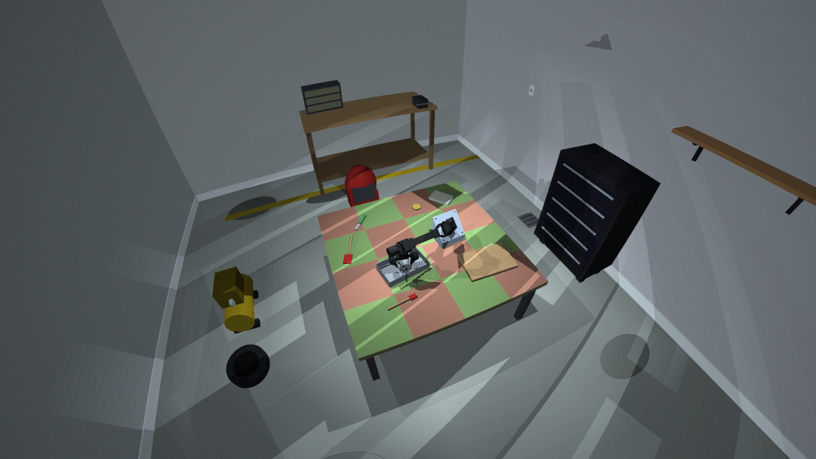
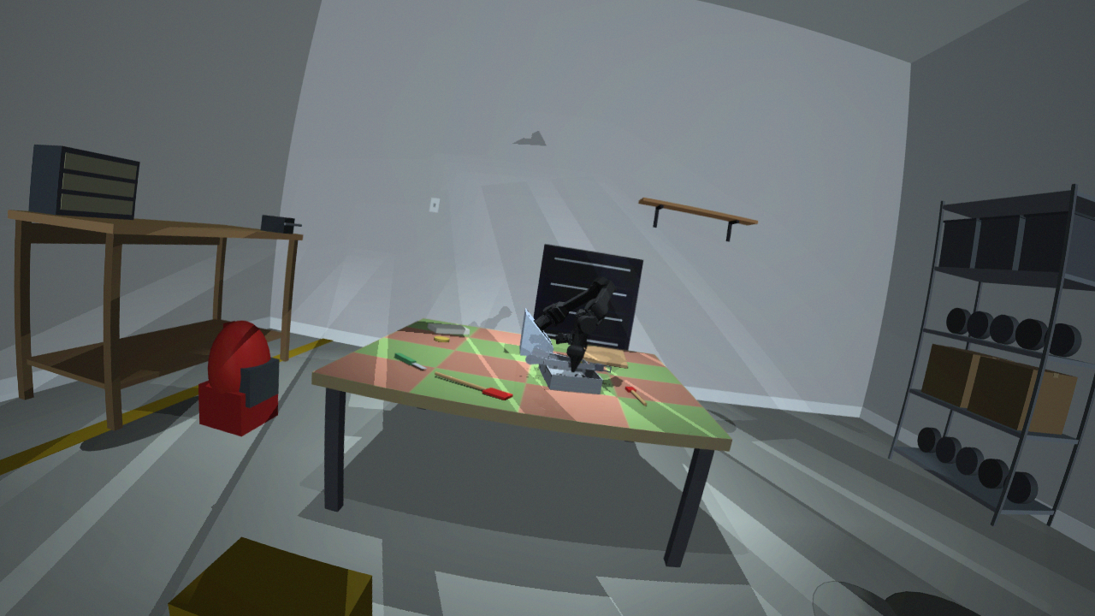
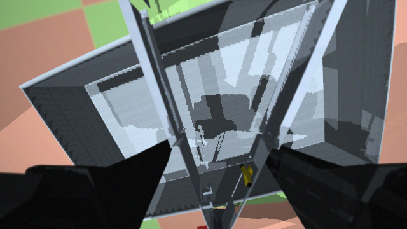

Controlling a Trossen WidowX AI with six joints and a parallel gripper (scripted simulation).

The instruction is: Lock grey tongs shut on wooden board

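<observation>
My gripper tip is 2 cm to the left of the grey roasting tin and 2 cm above it. The rest, counted from my gripper tip: red-headed spatula: 32 cm ahead, 29 cm to the right, 4 cm below; yellow disc: 60 cm to the right, 30 cm behind, 4 cm below; wooden board: 56 cm behind, 12 cm to the left, 4 cm below.
</observation>
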